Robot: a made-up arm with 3 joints.
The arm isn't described. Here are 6 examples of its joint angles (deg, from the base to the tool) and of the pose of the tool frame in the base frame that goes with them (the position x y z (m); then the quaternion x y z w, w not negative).
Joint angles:
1: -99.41 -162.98 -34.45
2: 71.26 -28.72 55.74
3: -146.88 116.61 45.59
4: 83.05 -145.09 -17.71
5: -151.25 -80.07 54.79
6: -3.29 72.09 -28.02
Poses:
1: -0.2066 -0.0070 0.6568 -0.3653 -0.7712 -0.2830 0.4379
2: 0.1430 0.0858 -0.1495 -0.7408 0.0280 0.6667 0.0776
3: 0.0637 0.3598 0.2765 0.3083 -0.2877 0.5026 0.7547
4: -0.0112 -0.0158 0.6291 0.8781 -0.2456 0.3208 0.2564
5: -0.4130 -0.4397 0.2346 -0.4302 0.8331 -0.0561 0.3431
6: -0.1412 -0.4030 -0.0708 -0.3007 0.3125 -0.4415 0.7855
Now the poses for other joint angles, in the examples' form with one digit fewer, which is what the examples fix.
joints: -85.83 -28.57 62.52
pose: -0.520 0.006 -0.150 0.193 0.705 -0.262 0.630
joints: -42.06 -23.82 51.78
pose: -0.386 0.211 -0.177 0.417 0.586 -0.410 0.560
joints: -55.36 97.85 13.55
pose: 0.200 -0.273 0.126 -0.192 -0.178 -0.201 0.944
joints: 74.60 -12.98 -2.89
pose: 0.046 0.029 -0.228 0.635 0.156 -0.659 0.371
